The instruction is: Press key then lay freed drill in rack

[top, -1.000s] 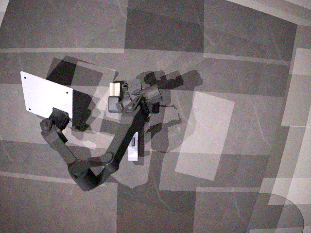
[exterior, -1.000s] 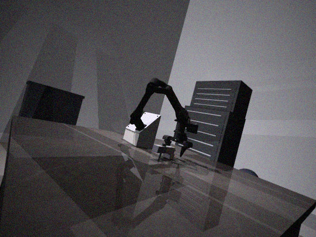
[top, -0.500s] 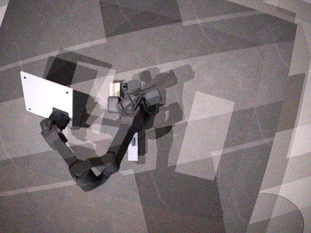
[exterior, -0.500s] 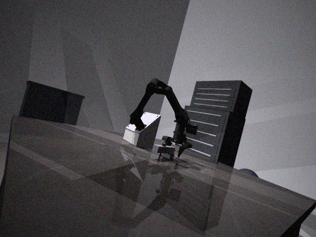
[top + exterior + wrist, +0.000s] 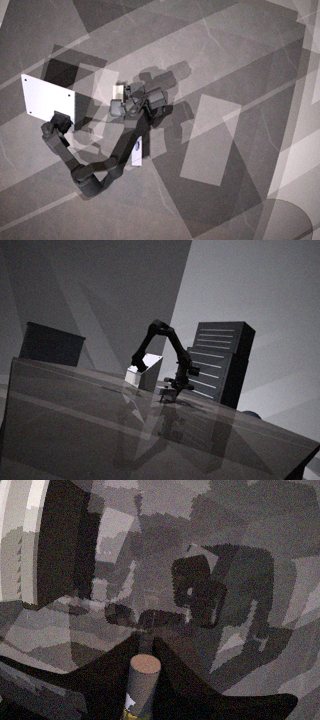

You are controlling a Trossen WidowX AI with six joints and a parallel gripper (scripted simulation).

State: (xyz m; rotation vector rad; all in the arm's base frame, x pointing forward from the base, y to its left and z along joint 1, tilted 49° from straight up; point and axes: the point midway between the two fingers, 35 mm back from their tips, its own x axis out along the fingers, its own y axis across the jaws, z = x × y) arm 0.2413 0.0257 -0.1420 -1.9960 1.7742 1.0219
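Now: gripper tip 20 mm short of the drill, 50 mm to the left of it and 30 mm below it. Round my gripper tip: blue-grey key 40 mm ahead, 130 mm to the right, 40 mm above; then beige rack 90 mm behind, 30 mm to the left.
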